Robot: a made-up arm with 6 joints. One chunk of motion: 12 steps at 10 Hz.
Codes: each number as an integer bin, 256 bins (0 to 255) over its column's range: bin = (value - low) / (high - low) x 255, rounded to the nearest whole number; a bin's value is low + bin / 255 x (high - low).
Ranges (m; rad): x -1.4..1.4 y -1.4..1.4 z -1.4..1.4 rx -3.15..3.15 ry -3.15..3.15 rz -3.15..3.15
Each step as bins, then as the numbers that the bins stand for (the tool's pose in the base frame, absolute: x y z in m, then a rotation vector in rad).
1 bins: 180 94 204 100 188 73
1 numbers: 0.5765 -0.3678 0.8400 -0.6794 1.4947 -1.3465
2 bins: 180 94 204 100 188 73
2 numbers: 0.5765 -0.3678 0.8400 -0.6794 1.4947 -1.3465
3 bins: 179 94 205 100 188 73
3 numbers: 0.5655 -0.3678 0.8510 -0.6794 1.4947 -1.3465
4 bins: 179 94 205 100 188 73
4 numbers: 0.5655 -0.3678 0.8510 -0.6794 1.4947 -1.3465
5 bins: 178 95 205 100 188 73
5 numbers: 0.5545 -0.3569 0.8510 -0.6794 1.4947 -1.3465
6 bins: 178 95 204 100 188 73
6 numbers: 0.5545 -0.3569 0.8400 -0.6794 1.4947 -1.3465
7 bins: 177 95 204 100 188 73
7 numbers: 0.5435 -0.3569 0.8400 -0.6794 1.4947 -1.3465
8 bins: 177 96 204 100 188 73
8 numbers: 0.5435 -0.3459 0.8400 -0.6794 1.4947 -1.3465
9 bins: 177 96 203 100 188 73
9 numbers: 0.5435 -0.3459 0.8290 -0.6794 1.4947 -1.3465
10 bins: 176 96 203 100 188 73
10 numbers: 0.5325 -0.3459 0.8290 -0.6794 1.4947 -1.3465
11 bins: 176 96 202 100 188 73
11 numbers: 0.5325 -0.3459 0.8180 -0.6794 1.4947 -1.3465
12 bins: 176 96 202 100 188 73
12 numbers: 0.5325 -0.3459 0.8180 -0.6794 1.4947 -1.3465
